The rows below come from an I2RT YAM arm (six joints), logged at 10 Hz.
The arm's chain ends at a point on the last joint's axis. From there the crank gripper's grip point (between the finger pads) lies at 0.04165 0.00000 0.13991 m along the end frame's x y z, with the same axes.
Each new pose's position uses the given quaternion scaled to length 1; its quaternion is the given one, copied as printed.
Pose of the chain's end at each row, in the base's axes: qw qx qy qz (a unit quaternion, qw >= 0); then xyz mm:
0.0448 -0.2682 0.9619 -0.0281 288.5 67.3 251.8
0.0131 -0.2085 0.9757 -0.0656 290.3 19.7 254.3
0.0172 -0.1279 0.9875 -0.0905 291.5 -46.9 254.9
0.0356 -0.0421 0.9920 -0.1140 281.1 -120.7 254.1
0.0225 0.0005 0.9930 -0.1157 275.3 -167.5 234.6
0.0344 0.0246 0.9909 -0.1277 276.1 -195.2 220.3
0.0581 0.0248 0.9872 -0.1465 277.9 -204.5 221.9
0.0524 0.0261 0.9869 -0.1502 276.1 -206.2 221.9
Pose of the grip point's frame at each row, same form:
0.0448 -0.2682 0.9619 -0.0281 267.2 41.5 109.7
0.0131 -0.2085 0.9757 -0.0656 259.7 -14.5 115.7
0.0172 -0.1279 0.9875 -0.0905 259.2 -81.9 116.9
0.0356 -0.0421 0.9920 -0.1140 250.9 -155.7 115.6
0.0225 0.0005 0.9930 -0.1157 239.9 -199.8 96.7
0.0344 0.0246 0.9909 -0.1277 243.3 -229.2 82.2
0.0581 0.0248 0.9872 -0.1465 251.6 -244.0 83.9
0.0524 0.0261 0.9869 -0.1502 248.1 -246.6 84.4

